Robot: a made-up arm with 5 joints.
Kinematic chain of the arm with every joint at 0, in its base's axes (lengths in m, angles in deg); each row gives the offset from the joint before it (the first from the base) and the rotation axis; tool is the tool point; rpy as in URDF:
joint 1: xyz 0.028 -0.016 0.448 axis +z
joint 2: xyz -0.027 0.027 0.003 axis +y
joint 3: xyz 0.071 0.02 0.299 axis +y
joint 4: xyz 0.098 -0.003 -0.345 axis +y
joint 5: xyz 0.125 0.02 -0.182 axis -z
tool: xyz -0.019 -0.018 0.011 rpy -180 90 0
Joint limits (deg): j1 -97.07..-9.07 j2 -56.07..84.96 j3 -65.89..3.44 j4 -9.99..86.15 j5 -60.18..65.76
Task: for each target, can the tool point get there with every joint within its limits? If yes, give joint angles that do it. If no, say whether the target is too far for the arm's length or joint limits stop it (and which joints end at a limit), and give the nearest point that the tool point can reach.
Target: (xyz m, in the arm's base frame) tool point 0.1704 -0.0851 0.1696
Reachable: yes | joints -42.19 25.23 -23.81 61.16 -4.98
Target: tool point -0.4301 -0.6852 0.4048
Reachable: no: joint limits stop it (at a limit: joint 1, joint 3, joint 4) | nearest point -0.0176 -0.6914 0.4076 | short by 0.413 m
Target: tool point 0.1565 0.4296 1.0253
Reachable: no: joint limits stop it (at a limit: joint 1, joint 2, joint 4, joint 5) | nearest point 0.1531 0.0389 1.0948 | short by 0.397 m
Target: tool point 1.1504 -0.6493 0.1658
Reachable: no: too far | nearest point 0.6073 -0.3428 0.3010 | short by 0.638 m
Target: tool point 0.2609 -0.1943 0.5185
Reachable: yes | joints -45.12 -39.76 -30.43 76.66 -27.62
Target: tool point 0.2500 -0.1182 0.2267
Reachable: yes | joints -35.13 -0.57 -5.65 19.87 -5.90
